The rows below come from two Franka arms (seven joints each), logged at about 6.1 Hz.
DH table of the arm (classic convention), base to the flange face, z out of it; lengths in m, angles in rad. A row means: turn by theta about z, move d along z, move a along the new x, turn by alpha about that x. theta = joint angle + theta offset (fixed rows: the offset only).
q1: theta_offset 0; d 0.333; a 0; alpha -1.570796
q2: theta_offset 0; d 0; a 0; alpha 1.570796
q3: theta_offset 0; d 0.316; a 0.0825; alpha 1.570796
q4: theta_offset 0; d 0; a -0.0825; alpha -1.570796
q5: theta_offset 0; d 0.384; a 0; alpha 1.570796
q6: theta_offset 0; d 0; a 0.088; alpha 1.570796
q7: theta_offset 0; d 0.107; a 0; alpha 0
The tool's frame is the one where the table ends.
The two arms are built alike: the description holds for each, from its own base.
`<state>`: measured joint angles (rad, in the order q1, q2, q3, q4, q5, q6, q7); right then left.
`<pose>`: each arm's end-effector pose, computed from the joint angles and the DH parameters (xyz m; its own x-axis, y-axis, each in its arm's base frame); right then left.
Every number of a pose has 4 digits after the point.
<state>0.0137 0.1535 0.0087 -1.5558 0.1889 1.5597 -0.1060 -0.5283 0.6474 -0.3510 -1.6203 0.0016 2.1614 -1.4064</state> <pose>0.5923 0.0332 0.5444 0.9834 0.1281 -0.1282 0.1006 -0.9742 -0.2020 0.4580 -0.5063 0.2584 0.8117 0.5428 -0.2155 0.5481 -0.8354 -0.0397</pose>
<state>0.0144 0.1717 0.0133 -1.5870 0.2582 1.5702 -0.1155 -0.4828 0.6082 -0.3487 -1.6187 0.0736 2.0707 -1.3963</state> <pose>0.5940 0.0433 0.5215 0.9778 0.1389 -0.1569 0.0922 -0.9576 -0.2729 0.4783 -0.4766 0.2768 0.8269 0.5407 -0.1549 0.5326 -0.8412 -0.0933</pose>
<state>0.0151 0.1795 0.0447 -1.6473 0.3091 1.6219 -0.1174 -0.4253 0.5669 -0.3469 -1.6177 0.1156 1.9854 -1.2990</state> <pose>0.5928 0.0650 0.4941 0.9733 0.1552 -0.1690 0.0939 -0.9414 -0.3239 0.5015 -0.4401 0.2971 0.8632 0.4886 -0.1271 0.4734 -0.8708 -0.1325</pose>
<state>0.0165 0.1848 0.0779 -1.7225 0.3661 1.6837 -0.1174 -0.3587 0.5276 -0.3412 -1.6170 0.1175 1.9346 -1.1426</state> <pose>0.5874 0.0876 0.4625 0.9690 0.1627 -0.1861 0.0829 -0.9230 -0.3757 0.5281 -0.3996 0.3184 0.9014 0.4111 -0.1355 0.3949 -0.9093 -0.1315</pose>
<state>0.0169 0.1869 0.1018 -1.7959 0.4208 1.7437 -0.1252 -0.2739 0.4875 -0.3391 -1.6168 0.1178 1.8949 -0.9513</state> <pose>0.5798 0.1033 0.4336 0.9663 0.1619 -0.2001 0.0647 -0.9053 -0.4199 0.5569 -0.3498 0.3410 0.9384 0.3127 -0.1470 0.2979 -0.9478 -0.1142</pose>
